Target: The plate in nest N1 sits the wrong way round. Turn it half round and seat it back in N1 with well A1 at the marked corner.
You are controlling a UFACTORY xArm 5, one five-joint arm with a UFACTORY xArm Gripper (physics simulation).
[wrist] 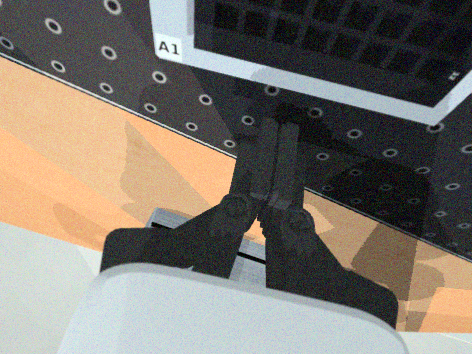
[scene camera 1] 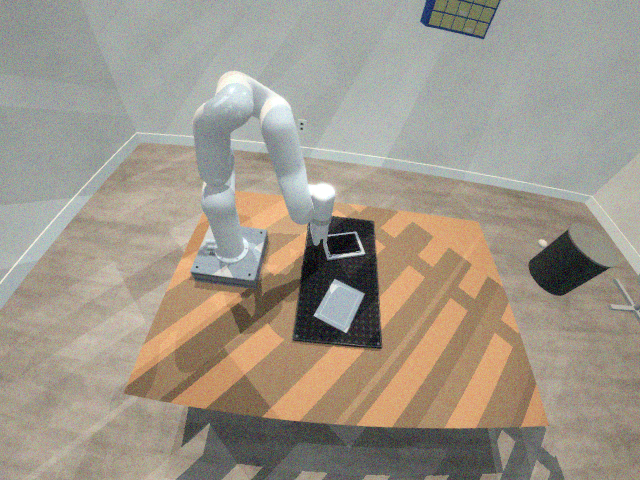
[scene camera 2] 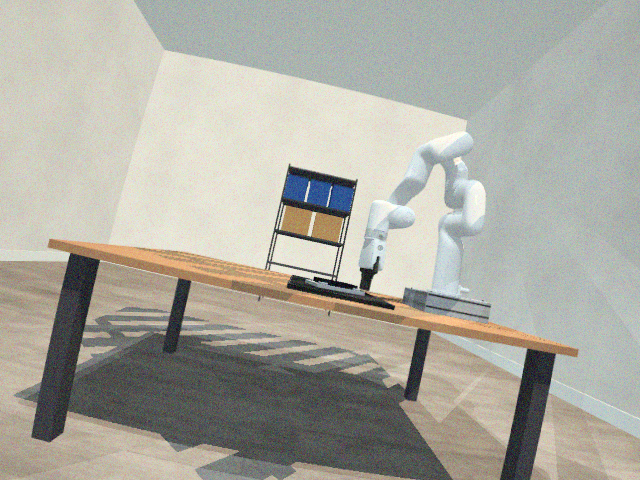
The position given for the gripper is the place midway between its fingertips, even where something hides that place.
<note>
In view: the gripper (scene camera 2: pixel 364 289) and a black well plate (wrist: pixel 413 58).
The gripper shows as well in the wrist view (wrist: pixel 272 138).
</note>
